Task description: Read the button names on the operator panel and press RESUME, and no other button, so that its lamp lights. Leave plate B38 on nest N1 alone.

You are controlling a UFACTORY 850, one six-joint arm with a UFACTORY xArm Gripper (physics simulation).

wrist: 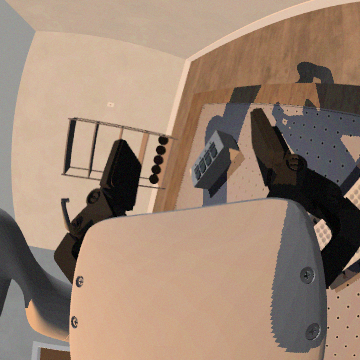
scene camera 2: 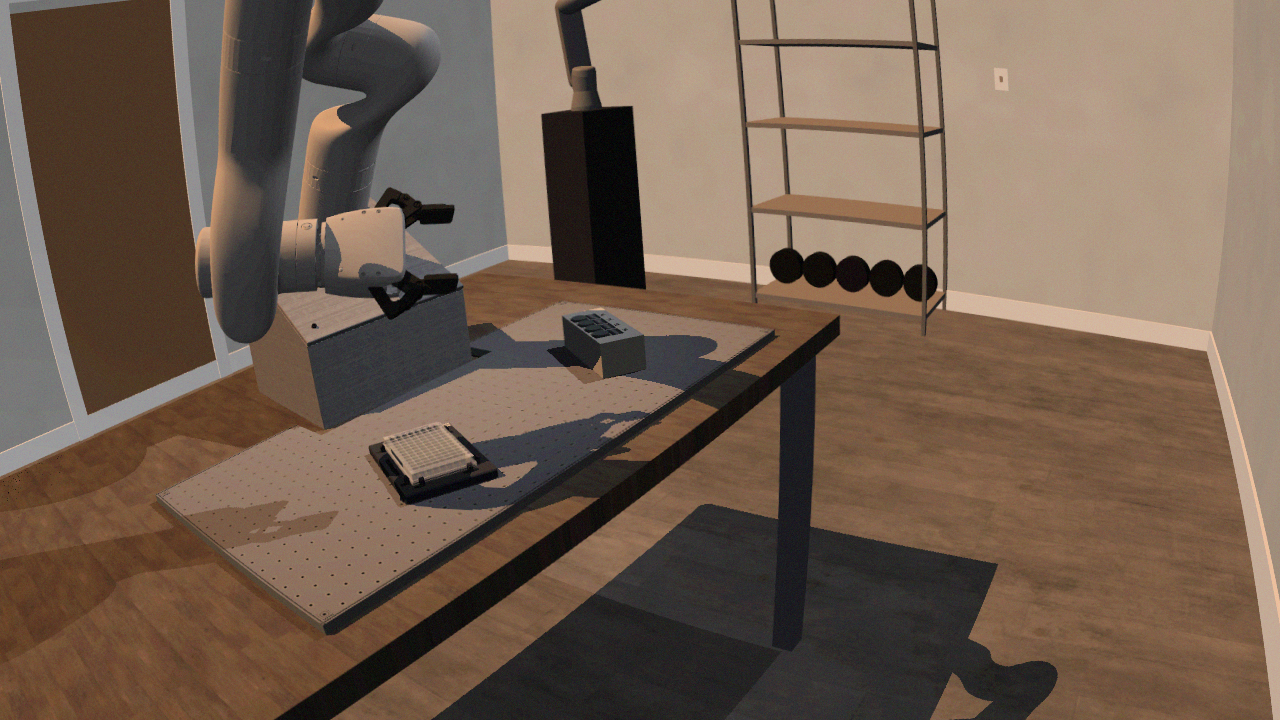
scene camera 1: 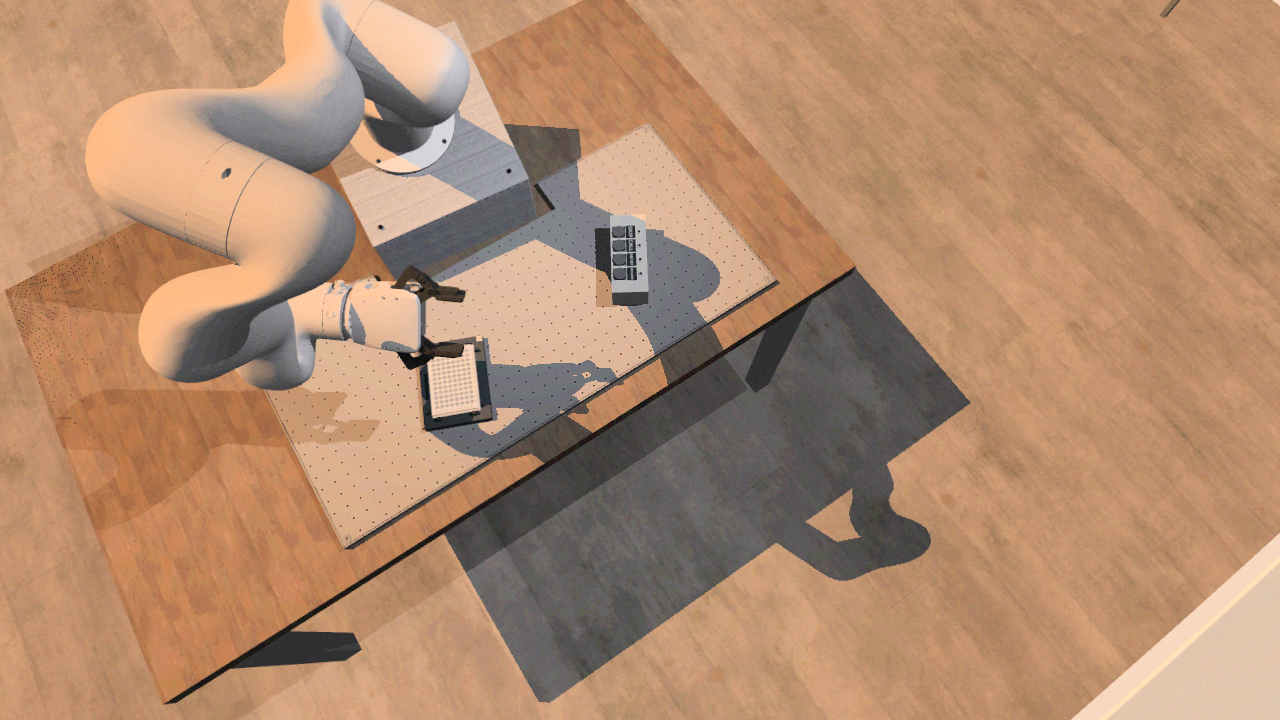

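The operator panel [scene camera 1: 629, 259] [scene camera 2: 604, 342] [wrist: 214, 159] is a grey box with a row of several dark buttons, standing on the perforated board. The button names are too small to read, and no lit lamp can be made out. My gripper [scene camera 1: 463, 322] [scene camera 2: 455, 248] [wrist: 188, 138] is open and empty, held sideways above the board and well apart from the panel. Plate B38 [scene camera 1: 455, 383] [scene camera 2: 429, 451] [wrist: 324, 234], a pale well plate, sits on the dark nest N1 [scene camera 1: 486, 380] [scene camera 2: 407, 489]. My gripper and its dark finger linkage hide part of the plate in the wrist view.
The perforated board [scene camera 1: 358, 501] [scene camera 2: 295, 573] lies on the wooden table [scene camera 1: 179, 582]. The arm's base block [scene camera 1: 465, 223] [scene camera 2: 384, 362] stands behind the board. A shelf rack [scene camera 2: 750, 179] and a black pedestal [scene camera 2: 608, 197] with another arm stand by the far wall.
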